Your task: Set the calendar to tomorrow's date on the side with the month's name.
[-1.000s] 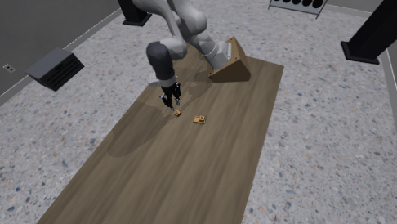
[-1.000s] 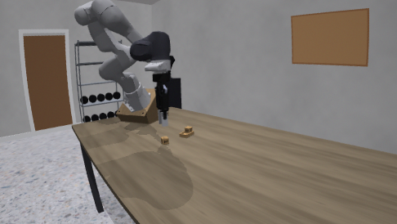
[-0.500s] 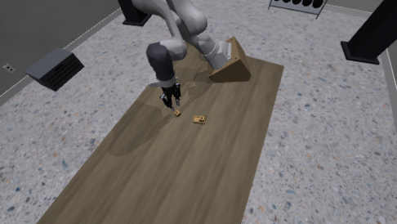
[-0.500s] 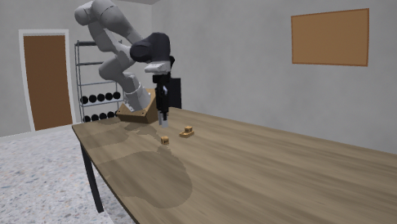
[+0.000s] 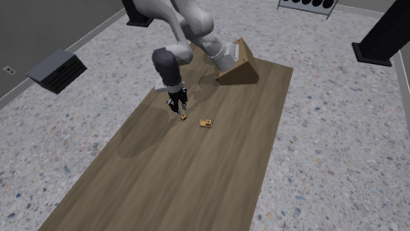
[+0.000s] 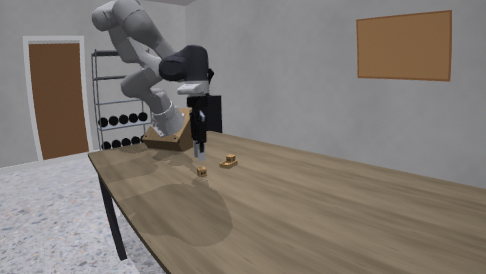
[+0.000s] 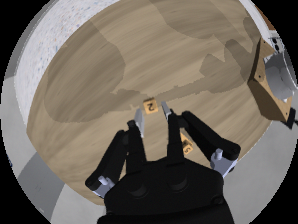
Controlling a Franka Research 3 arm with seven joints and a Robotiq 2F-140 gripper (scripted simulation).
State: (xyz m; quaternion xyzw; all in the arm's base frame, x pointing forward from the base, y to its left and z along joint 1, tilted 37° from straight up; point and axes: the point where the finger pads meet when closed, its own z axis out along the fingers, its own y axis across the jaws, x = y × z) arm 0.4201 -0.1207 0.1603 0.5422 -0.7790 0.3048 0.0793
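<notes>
The cube lies 8 cm below my hand. Also, from my hand: tray: 15 cm to the left, 9 cm below, 1 cm ahead.
</notes>
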